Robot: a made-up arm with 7 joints. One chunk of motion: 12 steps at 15 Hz.
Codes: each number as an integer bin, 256 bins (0 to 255) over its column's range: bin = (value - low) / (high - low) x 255, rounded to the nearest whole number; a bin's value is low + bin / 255 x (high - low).
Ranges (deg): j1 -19..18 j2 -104..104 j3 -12..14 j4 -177..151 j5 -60..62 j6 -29..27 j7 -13..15
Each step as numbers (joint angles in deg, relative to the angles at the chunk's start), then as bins.
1 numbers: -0.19 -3.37 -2.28 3.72 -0.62 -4.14 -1.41
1 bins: 130 123 95 140 124 113 106
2 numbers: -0.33 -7.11 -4.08 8.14 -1.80 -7.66 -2.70
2 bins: 129 119 78 144 122 97 94
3 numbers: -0.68 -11.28 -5.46 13.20 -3.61 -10.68 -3.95
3 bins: 126 114 64 148 118 83 82
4 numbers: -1.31 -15.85 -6.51 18.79 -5.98 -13.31 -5.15
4 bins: 122 108 54 152 113 71 71
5 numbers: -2.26 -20.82 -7.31 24.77 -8.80 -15.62 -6.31
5 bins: 115 102 46 157 107 61 61
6 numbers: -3.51 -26.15 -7.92 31.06 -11.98 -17.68 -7.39
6 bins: 107 95 40 162 100 52 51
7 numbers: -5.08 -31.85 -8.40 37.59 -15.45 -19.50 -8.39
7 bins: 96 88 35 167 93 43 42
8 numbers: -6.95 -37.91 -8.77 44.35 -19.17 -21.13 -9.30
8 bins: 83 81 32 172 85 36 34
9 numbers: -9.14 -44.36 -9.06 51.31 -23.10 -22.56 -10.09
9 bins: 68 73 29 177 77 29 27
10 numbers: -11.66 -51.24 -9.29 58.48 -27.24 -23.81 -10.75
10 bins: 51 65 27 183 68 24 20
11 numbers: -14.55 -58.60 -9.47 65.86 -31.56 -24.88 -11.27
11 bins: 31 56 25 189 59 19 16
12 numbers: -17.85 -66.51 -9.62 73.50 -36.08 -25.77 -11.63
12 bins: 8 46 23 195 50 15 12
